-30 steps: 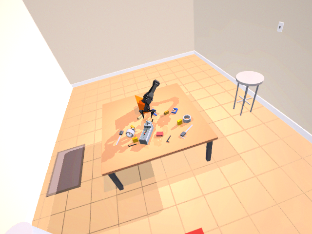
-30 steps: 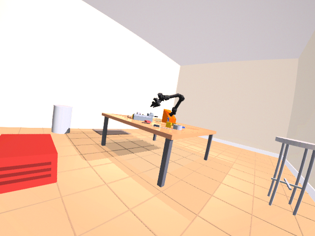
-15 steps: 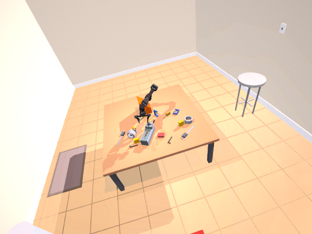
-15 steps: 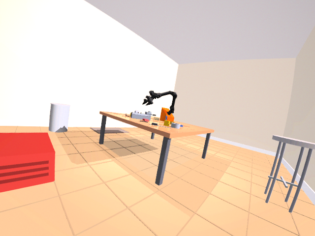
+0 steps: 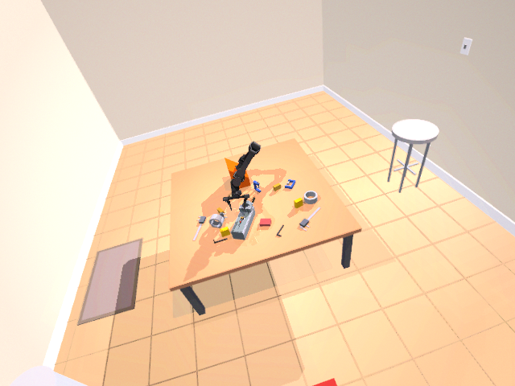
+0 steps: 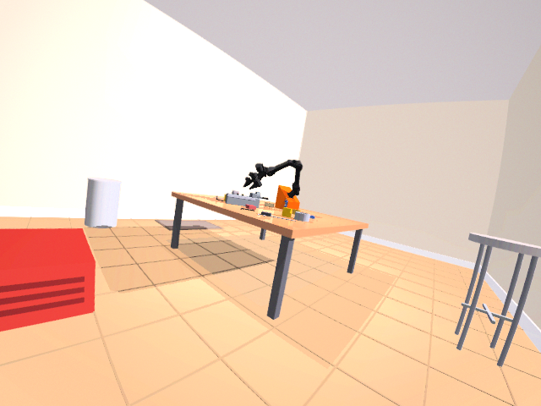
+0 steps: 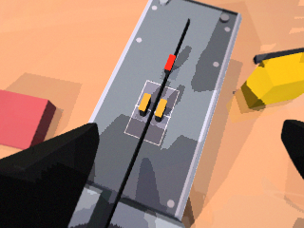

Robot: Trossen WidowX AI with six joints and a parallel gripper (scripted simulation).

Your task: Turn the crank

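The dark crank handle is 110 mm behind my gripper tip, 130 mm to the left of it and 60 mm below it. The rest, counted from my gripper tip: red pointer: 70 mm ahead, 10 mm to the right, 60 mm below; then red block: 70 mm ahead, 160 mm to the left, 130 mm below.
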